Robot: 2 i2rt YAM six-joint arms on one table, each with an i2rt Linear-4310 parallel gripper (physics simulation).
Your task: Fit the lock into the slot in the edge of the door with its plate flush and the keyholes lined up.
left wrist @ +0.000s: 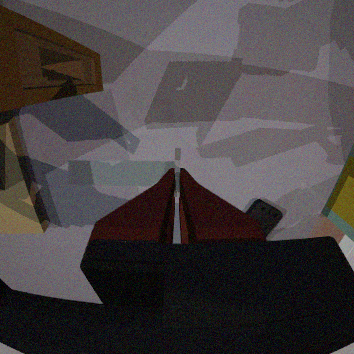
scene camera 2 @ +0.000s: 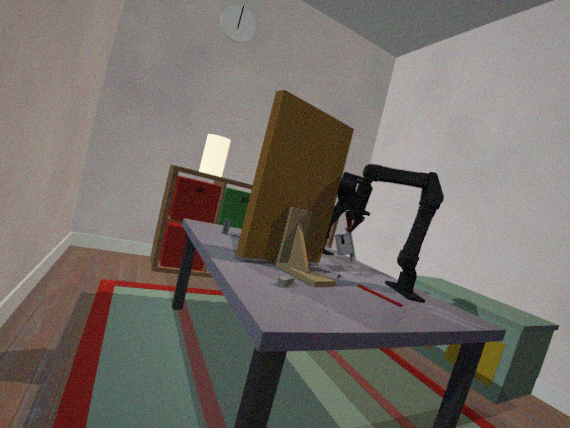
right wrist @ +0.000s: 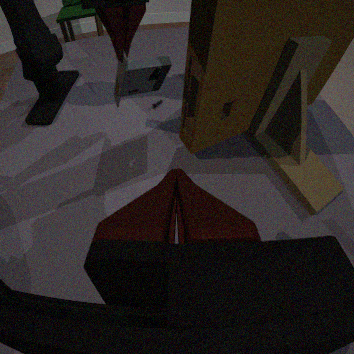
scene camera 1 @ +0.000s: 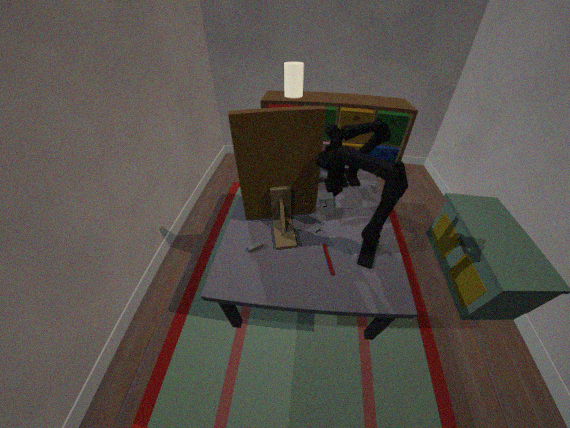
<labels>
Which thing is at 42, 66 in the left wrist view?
A brown door.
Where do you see a brown door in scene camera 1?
273, 147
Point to a wooden stand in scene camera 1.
At 284, 234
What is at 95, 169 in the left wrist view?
A grey lock.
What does my left gripper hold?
A grey lock.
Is my right gripper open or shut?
Shut.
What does my right gripper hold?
Nothing.
</labels>
